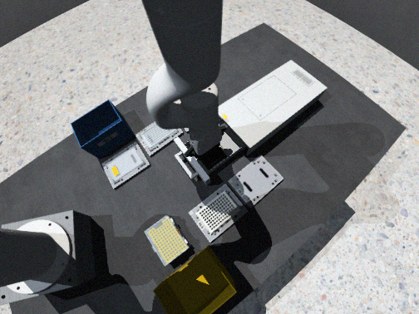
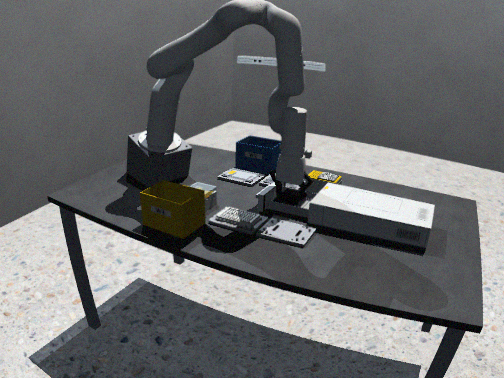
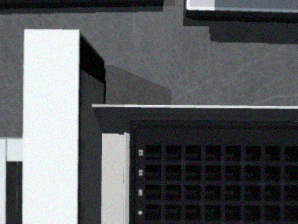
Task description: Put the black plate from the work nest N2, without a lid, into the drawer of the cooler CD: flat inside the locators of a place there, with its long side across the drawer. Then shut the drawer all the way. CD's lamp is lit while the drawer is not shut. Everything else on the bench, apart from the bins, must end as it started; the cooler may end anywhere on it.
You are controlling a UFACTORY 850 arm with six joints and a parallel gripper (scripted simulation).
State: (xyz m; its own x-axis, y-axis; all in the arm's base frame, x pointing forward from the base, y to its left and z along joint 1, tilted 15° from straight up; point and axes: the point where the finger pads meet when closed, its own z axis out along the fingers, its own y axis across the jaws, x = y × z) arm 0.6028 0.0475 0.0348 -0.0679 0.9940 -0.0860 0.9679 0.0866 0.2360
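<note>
Now: hand 10 mm above the black plate. From my hand the other things lie so: drawer (30 mm ahead, 10 mm below); then yellow-rimmed tip box (180 mm to the left, 50 mm ahead); then white cooler (180 mm ahead, 10 mm to the left, 10 mm below).
</note>
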